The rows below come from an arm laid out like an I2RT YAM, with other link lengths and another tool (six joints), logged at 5 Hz.
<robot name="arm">
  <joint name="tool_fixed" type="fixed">
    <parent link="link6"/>
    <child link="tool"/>
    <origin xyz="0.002 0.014 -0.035" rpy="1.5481 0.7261 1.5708"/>
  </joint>
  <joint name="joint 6" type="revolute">
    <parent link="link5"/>
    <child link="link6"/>
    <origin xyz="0.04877 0 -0.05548"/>
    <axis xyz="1 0 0"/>
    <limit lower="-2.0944" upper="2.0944"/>
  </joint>
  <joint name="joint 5" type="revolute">
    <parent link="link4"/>
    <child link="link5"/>
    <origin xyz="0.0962 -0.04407 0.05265"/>
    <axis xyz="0 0 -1"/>
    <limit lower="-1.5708" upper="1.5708"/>
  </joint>
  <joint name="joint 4" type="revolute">
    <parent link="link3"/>
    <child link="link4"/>
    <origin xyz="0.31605 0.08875 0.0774"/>
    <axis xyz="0 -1 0"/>
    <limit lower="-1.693" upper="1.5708"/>
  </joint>
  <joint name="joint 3" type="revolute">
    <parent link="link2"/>
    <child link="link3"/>
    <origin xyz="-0.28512 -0.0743 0"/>
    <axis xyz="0 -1 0"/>
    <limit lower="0" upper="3.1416"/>
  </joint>
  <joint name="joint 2" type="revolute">
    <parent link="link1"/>
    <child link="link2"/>
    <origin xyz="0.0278 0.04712 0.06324"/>
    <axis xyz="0 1 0"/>
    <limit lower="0" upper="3.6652"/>
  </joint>
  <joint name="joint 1" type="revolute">
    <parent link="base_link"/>
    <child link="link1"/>
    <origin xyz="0 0 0.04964"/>
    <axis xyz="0 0 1"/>
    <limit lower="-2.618" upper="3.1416"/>
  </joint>
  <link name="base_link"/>
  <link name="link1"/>
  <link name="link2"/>
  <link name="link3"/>
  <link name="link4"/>
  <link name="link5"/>
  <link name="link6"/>
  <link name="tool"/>
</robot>
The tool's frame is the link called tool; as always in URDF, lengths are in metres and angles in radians.
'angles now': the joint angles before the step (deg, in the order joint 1, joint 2, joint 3, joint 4, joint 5, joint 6). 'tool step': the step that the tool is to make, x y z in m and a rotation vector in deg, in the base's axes. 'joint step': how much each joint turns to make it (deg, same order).
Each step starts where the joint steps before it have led.
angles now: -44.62 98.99 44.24 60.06 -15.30 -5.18
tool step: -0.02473 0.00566 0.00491 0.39 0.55 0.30
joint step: -1.97 -5.01 -4.13 -1.52 -2.28 0.08
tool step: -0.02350 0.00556 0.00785 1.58 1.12 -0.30
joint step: -2.02 -5.87 -3.20 -4.47 -1.70 0.37
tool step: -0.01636 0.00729 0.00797 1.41 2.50 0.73
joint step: -1.19 -5.50 -1.64 -6.91 -1.94 -0.99
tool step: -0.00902 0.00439 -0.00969 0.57 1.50 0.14
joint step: -0.60 -1.03 -2.02 -0.72 -0.72 -0.86
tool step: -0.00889 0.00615 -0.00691 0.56 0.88 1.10
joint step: -0.59 -1.46 -2.09 -0.53 -1.68 -0.43
